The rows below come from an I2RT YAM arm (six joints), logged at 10 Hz.
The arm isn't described. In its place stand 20 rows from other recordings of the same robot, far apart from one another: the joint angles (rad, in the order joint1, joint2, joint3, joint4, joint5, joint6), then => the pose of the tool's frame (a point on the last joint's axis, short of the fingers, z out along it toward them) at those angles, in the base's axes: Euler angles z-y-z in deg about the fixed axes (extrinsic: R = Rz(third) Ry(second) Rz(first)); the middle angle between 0 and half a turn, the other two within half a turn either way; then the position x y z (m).
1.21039, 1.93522, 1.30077, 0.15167, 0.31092, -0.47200 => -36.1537 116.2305 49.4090 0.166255 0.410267 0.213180
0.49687, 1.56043, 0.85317, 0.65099, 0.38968, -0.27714 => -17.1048 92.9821 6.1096 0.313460 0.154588 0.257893
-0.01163, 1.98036, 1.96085, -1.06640, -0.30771, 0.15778 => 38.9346 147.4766 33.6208 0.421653 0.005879 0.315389
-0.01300, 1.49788, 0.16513, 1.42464, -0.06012, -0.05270 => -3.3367 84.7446 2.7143 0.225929 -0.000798 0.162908
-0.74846, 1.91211, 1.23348, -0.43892, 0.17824, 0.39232 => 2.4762 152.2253 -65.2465 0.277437 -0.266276 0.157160
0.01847, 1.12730, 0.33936, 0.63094, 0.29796, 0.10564 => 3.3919 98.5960 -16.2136 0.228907 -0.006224 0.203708
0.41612, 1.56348, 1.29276, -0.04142, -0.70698, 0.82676 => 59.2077 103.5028 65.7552 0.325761 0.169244 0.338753
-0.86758, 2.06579, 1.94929, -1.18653, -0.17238, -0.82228 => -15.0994 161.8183 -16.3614 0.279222 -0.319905 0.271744
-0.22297, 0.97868, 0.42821, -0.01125, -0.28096, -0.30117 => -7.3571 120.7810 6.0536 0.201549 -0.035577 0.197905
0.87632, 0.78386, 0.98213, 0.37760, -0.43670, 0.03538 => -13.3286 60.4318 79.3058 0.084772 0.125308 0.464837
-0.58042, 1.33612, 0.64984, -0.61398, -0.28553, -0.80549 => -0.7073 157.6100 14.4297 0.185349 -0.109555 0.157210
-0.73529, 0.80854, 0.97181, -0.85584, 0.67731, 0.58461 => 6.0235 119.8395 -88.3890 0.094783 -0.115813 0.338510
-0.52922, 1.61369, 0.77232, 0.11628, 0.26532, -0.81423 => -59.7328 129.7916 -50.2758 0.271881 -0.169829 0.162724
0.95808, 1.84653, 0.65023, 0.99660, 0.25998, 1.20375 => 65.9915 101.0525 39.7100 0.205080 0.275822 0.139954
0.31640, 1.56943, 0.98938, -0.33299, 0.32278, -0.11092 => -28.6789 138.6335 -10.5555 0.310792 0.089871 0.208133
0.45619, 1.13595, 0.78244, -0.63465, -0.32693, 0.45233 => 51.8990 142.2591 57.7828 0.191274 0.106596 0.234462
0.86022, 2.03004, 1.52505, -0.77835, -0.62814, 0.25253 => 77.7617 140.8887 117.9628 0.251323 0.324130 0.185542
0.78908, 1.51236, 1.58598, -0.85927, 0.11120, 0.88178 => 44.1868 134.6615 36.2351 0.229530 0.225620 0.377546
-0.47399, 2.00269, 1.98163, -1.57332, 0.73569, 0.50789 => -62.9131 137.8305 -118.6499 0.322175 -0.192125 0.307722
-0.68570, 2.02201, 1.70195, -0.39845, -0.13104, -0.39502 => -16.1147 130.7394 -29.3572 0.365808 -0.293269 0.259006
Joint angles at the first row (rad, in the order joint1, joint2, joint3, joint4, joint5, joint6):
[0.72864, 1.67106, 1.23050, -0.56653, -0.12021, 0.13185]
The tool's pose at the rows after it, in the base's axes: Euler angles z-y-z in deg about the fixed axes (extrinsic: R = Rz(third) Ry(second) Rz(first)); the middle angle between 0 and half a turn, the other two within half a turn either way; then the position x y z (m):
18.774 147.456 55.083 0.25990 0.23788 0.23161
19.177 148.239 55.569 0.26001 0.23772 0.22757
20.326 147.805 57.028 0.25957 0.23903 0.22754
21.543 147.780 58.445 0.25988 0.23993 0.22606
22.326 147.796 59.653 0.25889 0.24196 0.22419
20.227 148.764 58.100 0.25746 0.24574 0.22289
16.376 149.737 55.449 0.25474 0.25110 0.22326
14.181 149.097 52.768 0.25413 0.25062 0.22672
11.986 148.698 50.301 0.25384 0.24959 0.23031
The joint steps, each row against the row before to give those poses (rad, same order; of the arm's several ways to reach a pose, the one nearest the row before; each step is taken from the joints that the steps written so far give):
[0.00001, 0.00491, -0.00055, -0.00257, -0.00418, -0.00139]
[-0.00075, 0.00753, -0.00466, -0.00230, -0.00207, -0.00260]
[0.00224, 0.00081, -0.00054, 0.00615, -0.01364, 0.00099]
[0.00002, 0.00531, 0.00035, 0.00228, -0.01290, -0.00005]
[0.00534, 0.00487, -0.00172, 0.00417, -0.00806, -0.00004]
[0.01300, 0.01002, 0.00916, -0.01053, 0.02455, -0.00421]
[0.01976, 0.00896, 0.01455, -0.01557, 0.03646, -0.01163]
[0.00252, -0.01045, -0.00100, 0.00542, 0.02312, 0.00545]
[0.00065, -0.00929, 0.00203, -0.00190, 0.02168, -0.00025]

